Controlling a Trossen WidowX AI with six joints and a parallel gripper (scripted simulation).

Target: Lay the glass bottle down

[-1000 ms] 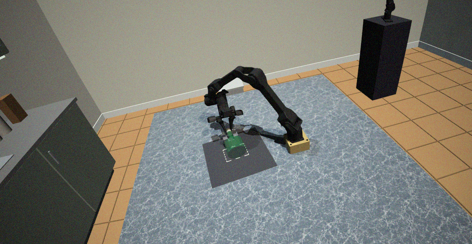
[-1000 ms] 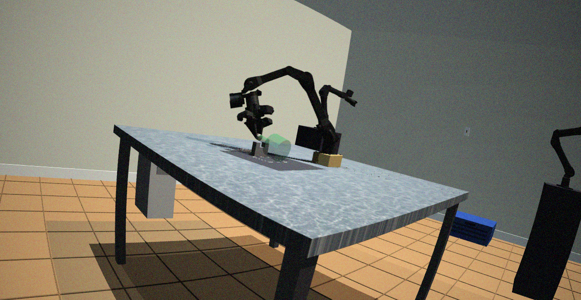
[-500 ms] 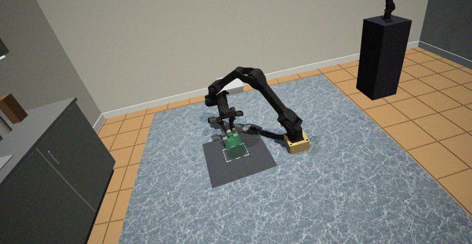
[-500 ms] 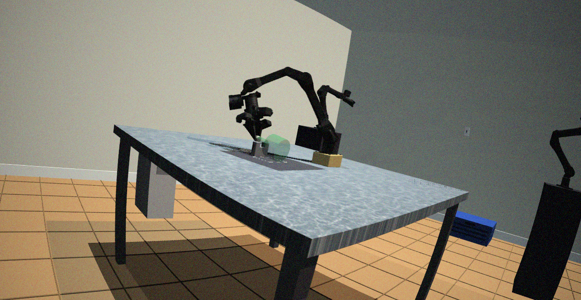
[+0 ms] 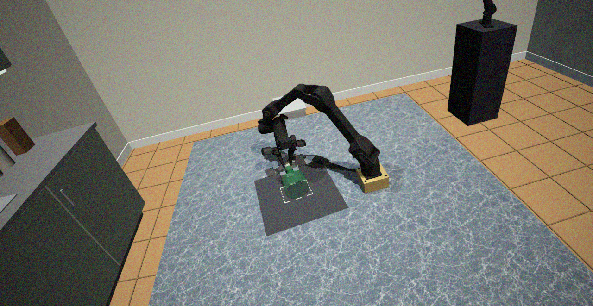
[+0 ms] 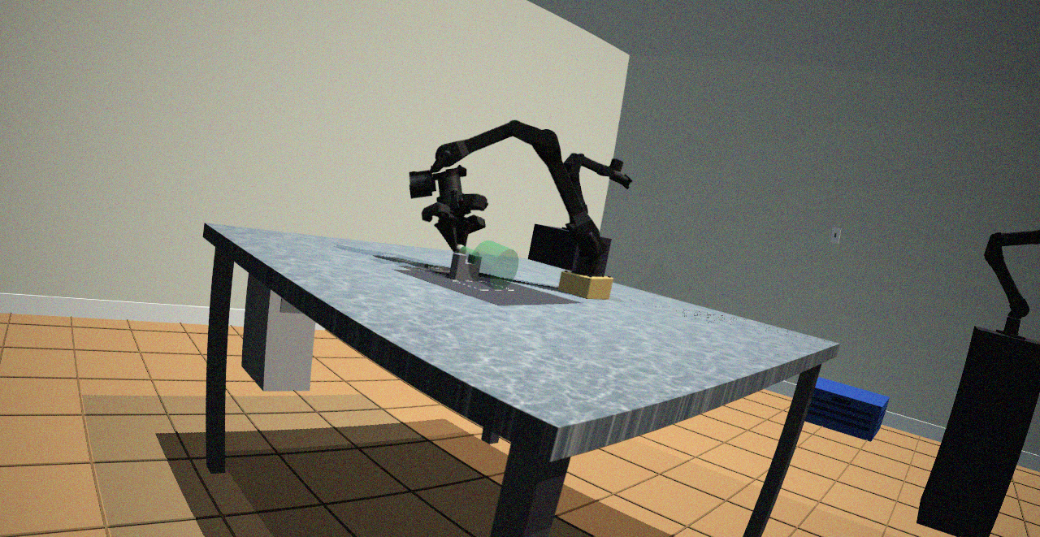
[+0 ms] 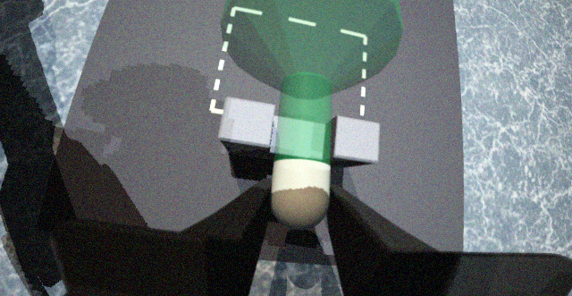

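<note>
Right now the green glass bottle is 1 cm behind my gripper tip and 5 cm to the left of it. From my gripper tip the other things lie so: dark mat 1 cm behind, 11 cm to the left, 6 cm below.
</note>
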